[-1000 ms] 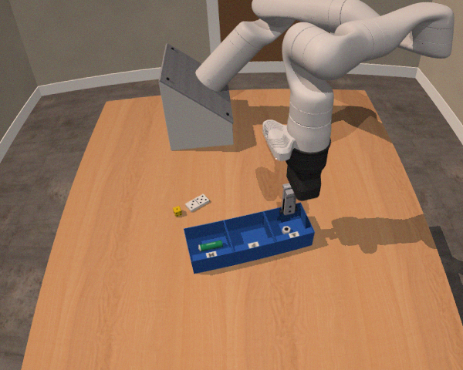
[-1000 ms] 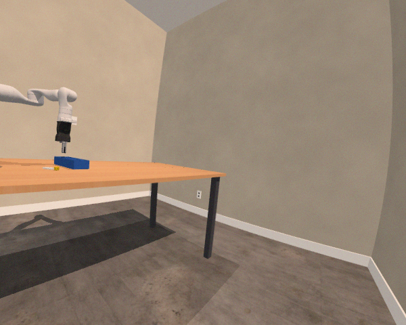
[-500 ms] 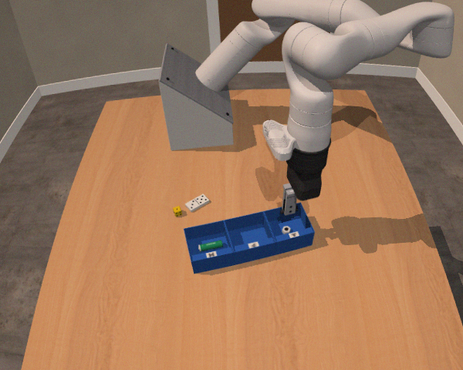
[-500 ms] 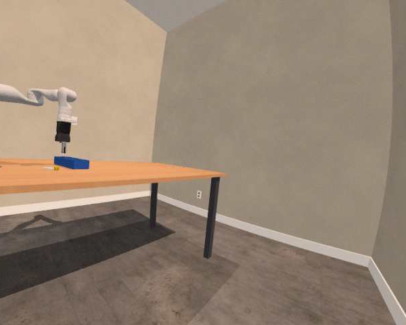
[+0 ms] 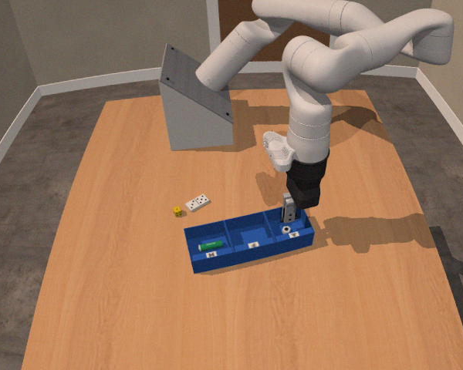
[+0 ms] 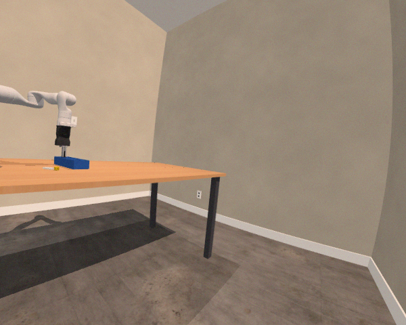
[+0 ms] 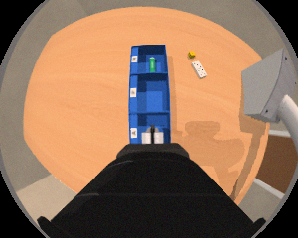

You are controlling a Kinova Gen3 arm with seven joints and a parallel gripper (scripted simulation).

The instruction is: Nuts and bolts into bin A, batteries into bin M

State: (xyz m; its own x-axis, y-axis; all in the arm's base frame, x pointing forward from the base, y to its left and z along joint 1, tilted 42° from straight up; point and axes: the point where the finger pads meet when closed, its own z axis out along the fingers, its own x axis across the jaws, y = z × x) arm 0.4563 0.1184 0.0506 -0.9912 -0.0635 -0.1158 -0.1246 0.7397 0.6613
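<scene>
My hand is 50 mm above the silver nut. The rest, counted from my hand: green battery: 20 mm ahead, 160 mm to the right, 50 mm below; black bolt: 10 mm to the left, 10 mm below; blue three-compartment bin: 20 mm ahead, 80 mm to the right, 40 mm below.
</scene>
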